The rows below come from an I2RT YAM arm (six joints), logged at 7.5 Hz.
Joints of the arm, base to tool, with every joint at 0 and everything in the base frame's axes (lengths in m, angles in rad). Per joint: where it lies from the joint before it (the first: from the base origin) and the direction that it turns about. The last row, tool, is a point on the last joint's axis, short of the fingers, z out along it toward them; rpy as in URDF.
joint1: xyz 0.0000 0.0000 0.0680 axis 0 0 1
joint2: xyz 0.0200 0.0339 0.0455 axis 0 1 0
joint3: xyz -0.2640 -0.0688 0.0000 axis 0 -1 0
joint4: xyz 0.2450 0.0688 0.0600 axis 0 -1 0
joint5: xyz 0.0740 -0.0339 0.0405 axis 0 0 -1
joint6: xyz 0.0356 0.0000 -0.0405 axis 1 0 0
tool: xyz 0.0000 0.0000 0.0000 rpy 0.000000 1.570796 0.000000
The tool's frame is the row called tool.
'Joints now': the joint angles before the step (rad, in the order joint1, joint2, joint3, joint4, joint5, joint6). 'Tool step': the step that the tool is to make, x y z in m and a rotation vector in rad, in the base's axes. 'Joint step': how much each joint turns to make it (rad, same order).
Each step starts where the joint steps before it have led.
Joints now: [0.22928 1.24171 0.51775 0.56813 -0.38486 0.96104]
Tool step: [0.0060 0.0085 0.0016 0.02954 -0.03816 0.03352]
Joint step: [0.02400 0.04687 0.01245 0.08601 -0.01198 0.01964]
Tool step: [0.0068 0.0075 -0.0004 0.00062 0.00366 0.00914]
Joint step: [0.02120 0.04067 0.02726 0.01120 0.01183 0.00304]
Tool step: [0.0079 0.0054 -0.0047 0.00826 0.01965 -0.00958]
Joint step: [0.01293 0.05050 0.02068 0.01944 0.02088 0.01699]
